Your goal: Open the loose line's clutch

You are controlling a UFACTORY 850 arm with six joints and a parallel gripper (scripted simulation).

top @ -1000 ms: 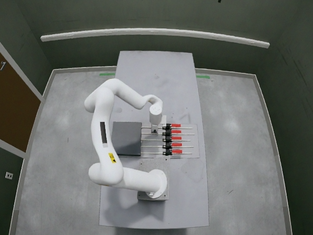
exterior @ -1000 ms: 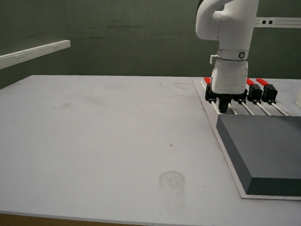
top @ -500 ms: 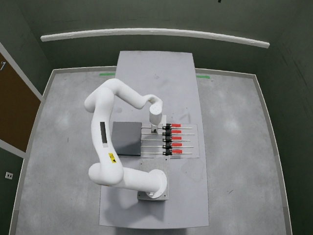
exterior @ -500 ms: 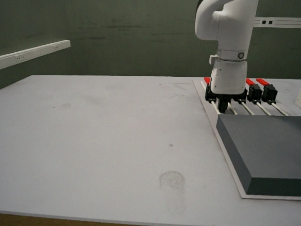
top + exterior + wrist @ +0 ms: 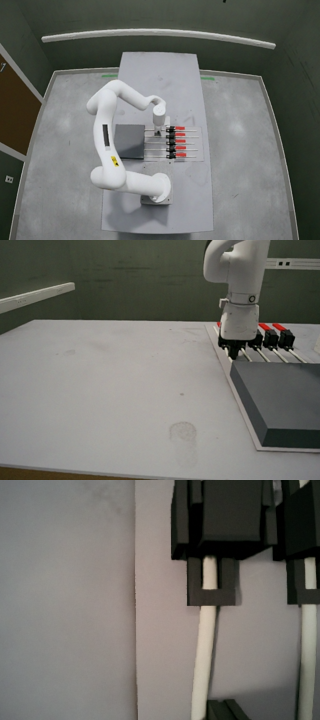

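Right now my hand is 90 mm past the thin pale baseplate, 260 mm to the left of it and 20 mm above it.
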